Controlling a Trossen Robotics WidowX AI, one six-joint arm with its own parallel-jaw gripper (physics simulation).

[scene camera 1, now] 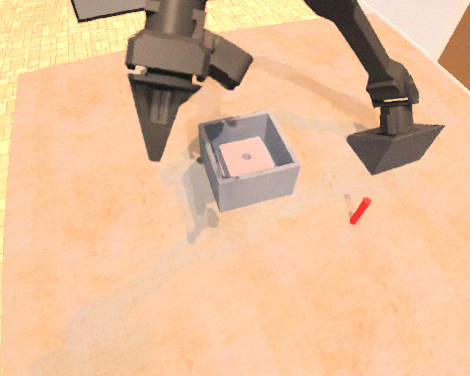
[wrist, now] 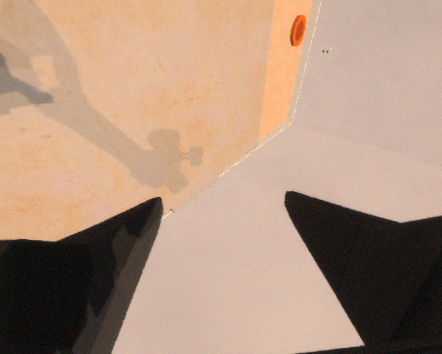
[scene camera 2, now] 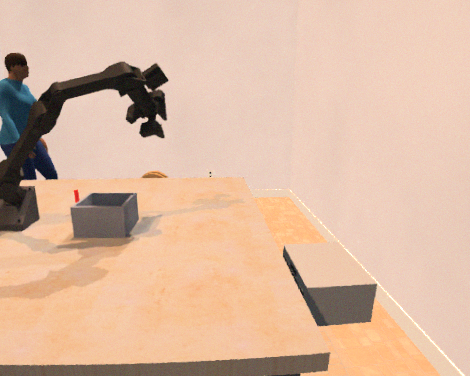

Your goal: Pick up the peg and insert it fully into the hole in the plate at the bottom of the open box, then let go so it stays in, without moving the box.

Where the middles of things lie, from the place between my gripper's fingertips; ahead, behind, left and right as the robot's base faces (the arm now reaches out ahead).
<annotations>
Now: hand 17 cm past the grey box [scene camera 1: 248, 189], 16 cm to the left of it and 26 cm above it.
</annotations>
